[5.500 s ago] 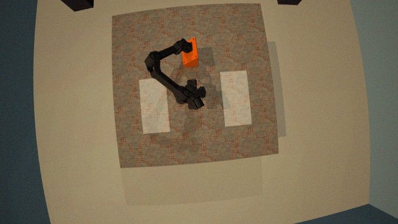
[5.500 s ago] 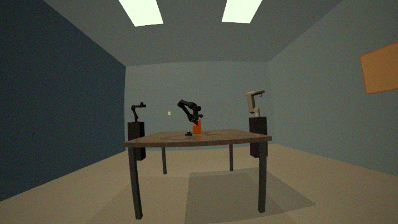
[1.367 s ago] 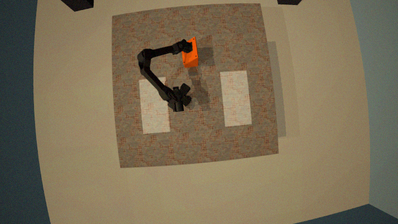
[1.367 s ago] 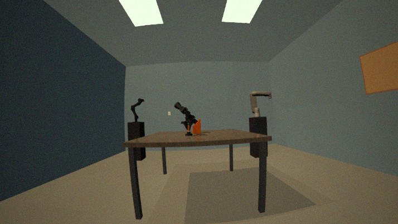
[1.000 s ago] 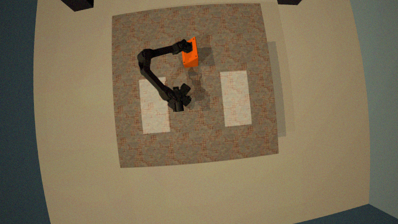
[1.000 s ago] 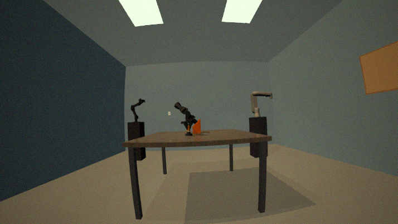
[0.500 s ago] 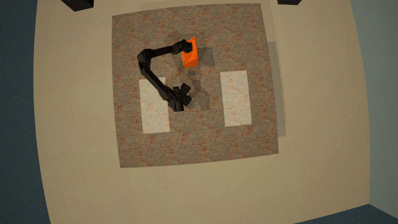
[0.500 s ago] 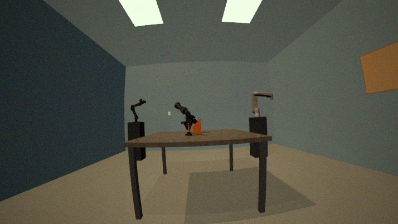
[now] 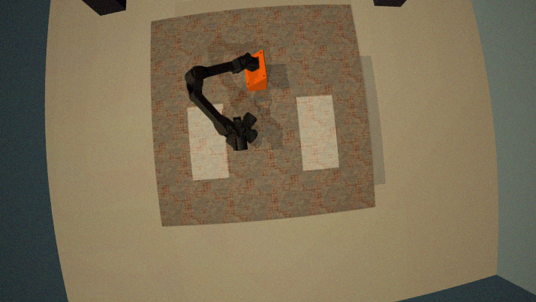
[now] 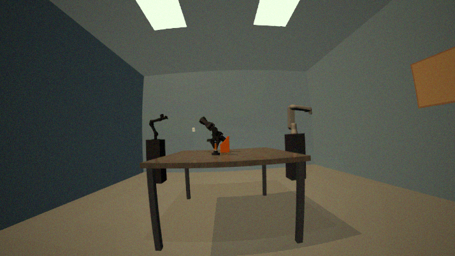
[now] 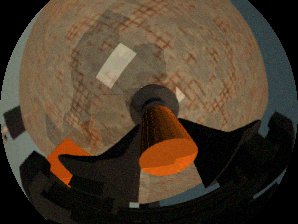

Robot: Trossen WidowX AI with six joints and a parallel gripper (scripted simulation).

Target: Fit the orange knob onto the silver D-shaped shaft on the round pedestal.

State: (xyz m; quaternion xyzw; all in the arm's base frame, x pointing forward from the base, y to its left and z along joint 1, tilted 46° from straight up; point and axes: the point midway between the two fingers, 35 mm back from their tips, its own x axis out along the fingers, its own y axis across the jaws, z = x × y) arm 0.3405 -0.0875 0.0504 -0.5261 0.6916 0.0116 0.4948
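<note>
The round dark pedestal is 40 mm below my gripper tip. The rest, counted from my gripper tip: orange knob 30 mm above.
</note>
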